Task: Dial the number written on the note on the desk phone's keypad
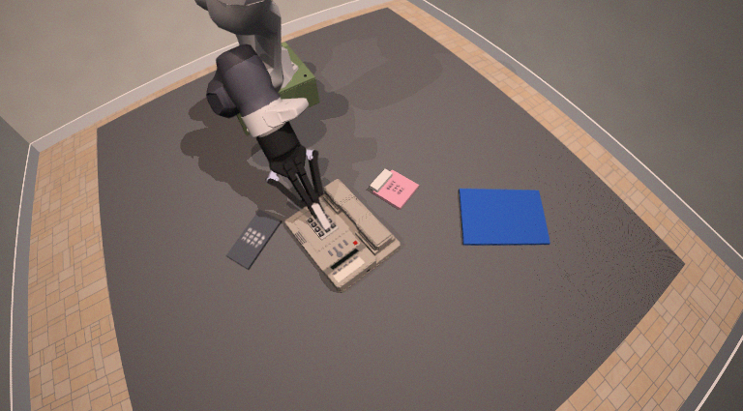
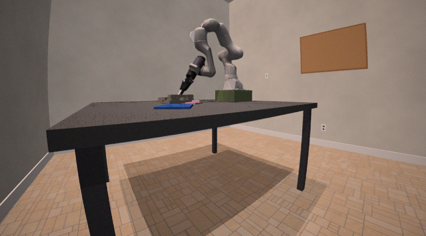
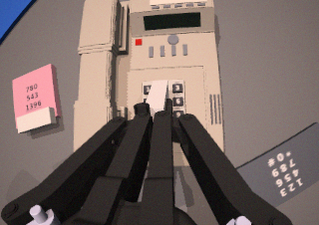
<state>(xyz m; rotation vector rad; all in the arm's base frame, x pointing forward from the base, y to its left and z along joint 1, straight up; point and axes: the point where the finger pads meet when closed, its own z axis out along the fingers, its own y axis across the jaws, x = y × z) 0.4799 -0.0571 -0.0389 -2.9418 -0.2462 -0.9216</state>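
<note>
Now: the handset 8 cm to the left of my hand, 3 cm ahead of it and 2 cm below it. From my hand the other things lie so: pink note 20 cm to the left, 6 cm below; blue mat 39 cm to the left, 20 cm ahead, 6 cm below.
</note>
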